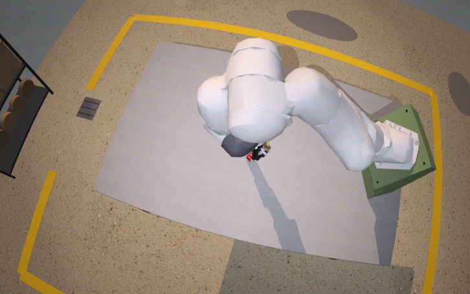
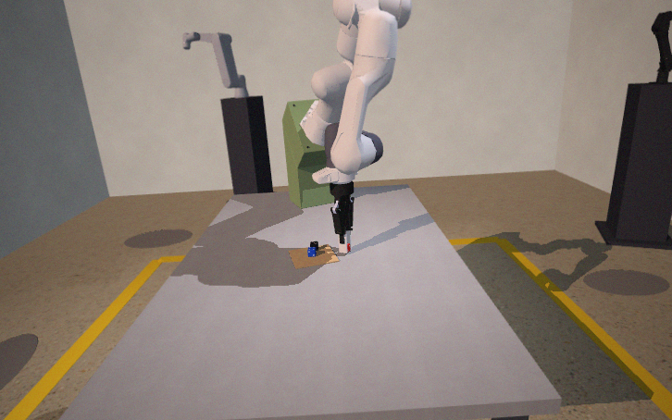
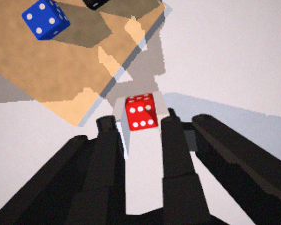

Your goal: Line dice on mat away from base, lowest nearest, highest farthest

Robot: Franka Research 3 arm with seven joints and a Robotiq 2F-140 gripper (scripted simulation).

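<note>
The blue die is 10 cm to the right of my hand, 5 cm ahead of it and 2 cm below it. The rest, counted from my hand: red die 2 cm below; tan mat 9 cm to the right, 5 cm ahead, 4 cm below; black die 11 cm to the right, 2 cm below, 1 cm ahead.
</note>
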